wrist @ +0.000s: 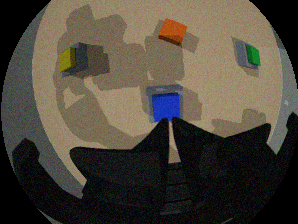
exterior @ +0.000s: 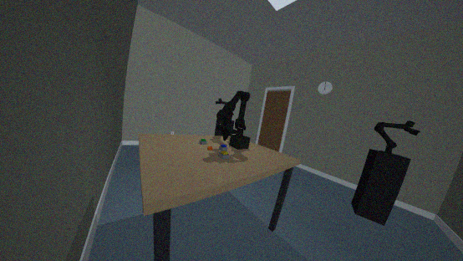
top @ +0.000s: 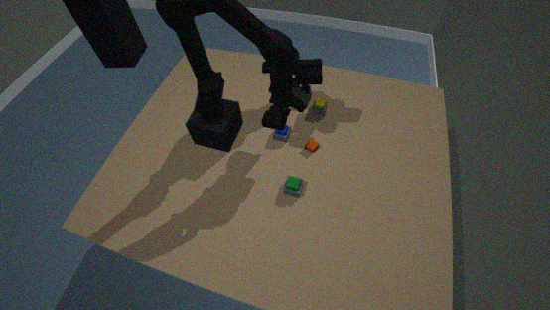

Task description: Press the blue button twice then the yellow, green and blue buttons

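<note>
My gripper tip is now 4 cm above the blue button. Also, from my gripper tip: small orange block 10 cm ahead, 7 cm below, 4 cm to the right; then green button 19 cm to the right, 5 cm ahead, 4 cm below; then yellow button 12 cm to the left, 12 cm ahead, 4 cm below.
</note>
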